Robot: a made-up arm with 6 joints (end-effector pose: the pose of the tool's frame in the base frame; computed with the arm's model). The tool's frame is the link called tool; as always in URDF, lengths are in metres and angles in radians. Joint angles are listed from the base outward.
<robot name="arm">
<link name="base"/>
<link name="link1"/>
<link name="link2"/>
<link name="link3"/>
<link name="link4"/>
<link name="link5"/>
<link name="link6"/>
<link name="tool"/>
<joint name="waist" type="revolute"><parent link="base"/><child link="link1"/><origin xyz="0.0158 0.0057 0.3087"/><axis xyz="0 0 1"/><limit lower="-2.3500" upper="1.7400"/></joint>
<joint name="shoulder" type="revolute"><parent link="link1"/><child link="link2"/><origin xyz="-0.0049 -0.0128 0.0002" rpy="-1.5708 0.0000 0.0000"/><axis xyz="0 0 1"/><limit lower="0.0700" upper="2.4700"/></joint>
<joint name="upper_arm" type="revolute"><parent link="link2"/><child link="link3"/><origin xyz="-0.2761 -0.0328 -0.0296"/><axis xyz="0 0 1"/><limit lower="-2.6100" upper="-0.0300"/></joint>
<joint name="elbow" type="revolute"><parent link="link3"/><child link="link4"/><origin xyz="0.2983 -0.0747 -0.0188" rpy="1.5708 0.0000 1.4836"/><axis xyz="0 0 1"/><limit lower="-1.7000" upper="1.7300"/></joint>
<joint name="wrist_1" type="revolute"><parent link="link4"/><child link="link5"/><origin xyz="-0.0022 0.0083 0.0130" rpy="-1.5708 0.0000 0.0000"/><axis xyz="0 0 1"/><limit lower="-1.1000" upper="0.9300"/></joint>
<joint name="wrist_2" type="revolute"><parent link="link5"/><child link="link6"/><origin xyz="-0.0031 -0.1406 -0.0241" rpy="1.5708 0.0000 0.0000"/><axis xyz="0 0 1"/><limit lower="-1.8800" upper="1.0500"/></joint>
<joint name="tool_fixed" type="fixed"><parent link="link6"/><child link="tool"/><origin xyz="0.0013 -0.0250 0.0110" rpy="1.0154 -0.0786 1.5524"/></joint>
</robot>
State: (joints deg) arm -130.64 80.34 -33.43 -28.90 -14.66 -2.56
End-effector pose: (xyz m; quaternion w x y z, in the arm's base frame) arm -0.2999 -0.2455 0.3566 0.0299 -0.9551 0.1874 0.2275
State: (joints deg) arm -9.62 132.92 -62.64 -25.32 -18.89 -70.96
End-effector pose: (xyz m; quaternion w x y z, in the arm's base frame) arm 0.5123 -0.1306 0.1321 0.3463 0.1974 0.8087 -0.4326
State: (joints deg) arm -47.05 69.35 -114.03 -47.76 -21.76 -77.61
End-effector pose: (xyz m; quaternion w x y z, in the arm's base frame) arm 0.0908 -0.0959 0.9984 0.7302 0.2529 -0.1172 -0.6238
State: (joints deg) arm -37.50 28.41 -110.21 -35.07 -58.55 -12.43
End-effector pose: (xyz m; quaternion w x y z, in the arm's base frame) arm -0.3057 0.2315 0.8683 0.9872 0.0300 -0.1003 0.1200
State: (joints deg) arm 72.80 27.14 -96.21 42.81 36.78 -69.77
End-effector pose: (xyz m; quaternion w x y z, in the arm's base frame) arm 0.0208 -0.0934 0.8952 0.3953 -0.0224 0.7024 0.5915
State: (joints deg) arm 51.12 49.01 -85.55 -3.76 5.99 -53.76
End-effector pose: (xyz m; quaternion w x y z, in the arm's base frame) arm 0.1824 0.0655 0.8947 0.6252 0.2882 0.6569 0.3074
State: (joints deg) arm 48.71 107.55 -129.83 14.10 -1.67 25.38
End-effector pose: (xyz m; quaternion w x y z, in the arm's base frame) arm 0.4248 0.3239 0.8099 0.1421 -0.3348 -0.7501 -0.5522
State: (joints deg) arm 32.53 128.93 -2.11 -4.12 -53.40 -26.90
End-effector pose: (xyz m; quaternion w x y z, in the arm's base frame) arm 0.1826 0.0050 0.0699 0.0160 0.2725 0.9016 -0.3356
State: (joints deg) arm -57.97 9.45 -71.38 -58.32 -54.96 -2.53
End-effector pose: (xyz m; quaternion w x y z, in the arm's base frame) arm -0.0961 0.2341 0.8148 0.9590 0.1579 0.0879 -0.2181
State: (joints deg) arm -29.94 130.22 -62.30 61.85 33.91 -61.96
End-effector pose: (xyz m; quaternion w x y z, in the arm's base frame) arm 0.3529 -0.2116 0.0896 0.4125 -0.6941 -0.5866 0.0626
